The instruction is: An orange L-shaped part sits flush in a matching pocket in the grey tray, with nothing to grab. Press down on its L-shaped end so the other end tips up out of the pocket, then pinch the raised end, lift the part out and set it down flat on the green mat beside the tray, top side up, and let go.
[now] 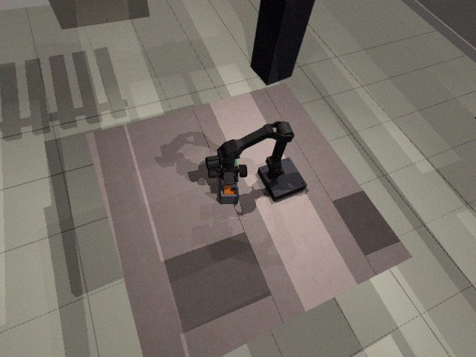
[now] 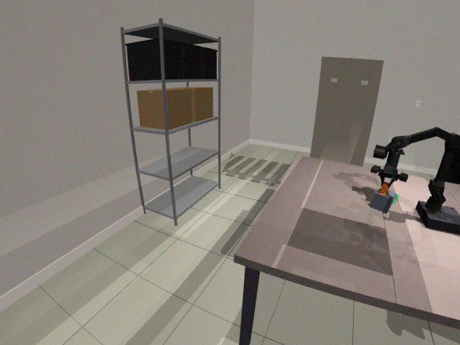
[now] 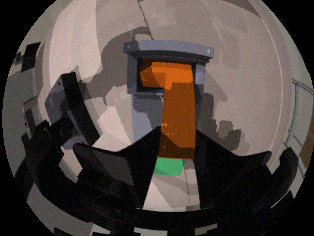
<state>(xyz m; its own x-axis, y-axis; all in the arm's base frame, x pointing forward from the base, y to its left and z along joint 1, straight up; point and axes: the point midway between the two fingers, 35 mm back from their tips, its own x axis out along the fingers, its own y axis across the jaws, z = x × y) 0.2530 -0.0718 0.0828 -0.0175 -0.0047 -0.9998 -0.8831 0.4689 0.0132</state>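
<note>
Right now my gripper tip is 120 mm to the left of the green mat, 110 mm above it and 80 mm past it. From my gripper tip the other things lie so: orange L-shaped part (40 mm to the left, 30 mm below).
</note>
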